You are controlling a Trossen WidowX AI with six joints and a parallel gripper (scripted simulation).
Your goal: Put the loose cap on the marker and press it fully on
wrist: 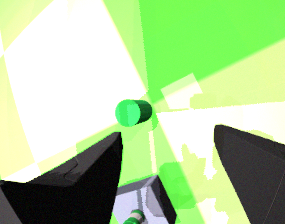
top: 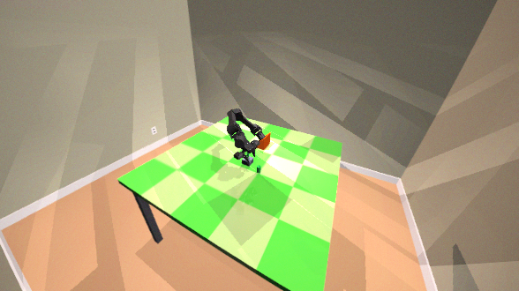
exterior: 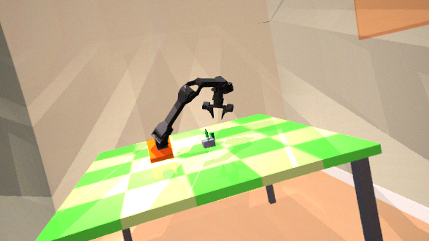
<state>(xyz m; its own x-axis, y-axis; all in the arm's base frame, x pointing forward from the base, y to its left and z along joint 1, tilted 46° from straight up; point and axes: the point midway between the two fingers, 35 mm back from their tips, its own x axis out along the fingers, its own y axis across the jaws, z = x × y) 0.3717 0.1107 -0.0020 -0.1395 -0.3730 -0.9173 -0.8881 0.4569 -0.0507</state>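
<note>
Right now my gripper tip is 50 mm past the green cap, 30 mm to the right of it and 110 mm above it. Round my gripper tip: grey holder block 100 mm behind, 90 mm to the right, 110 mm below.
</note>
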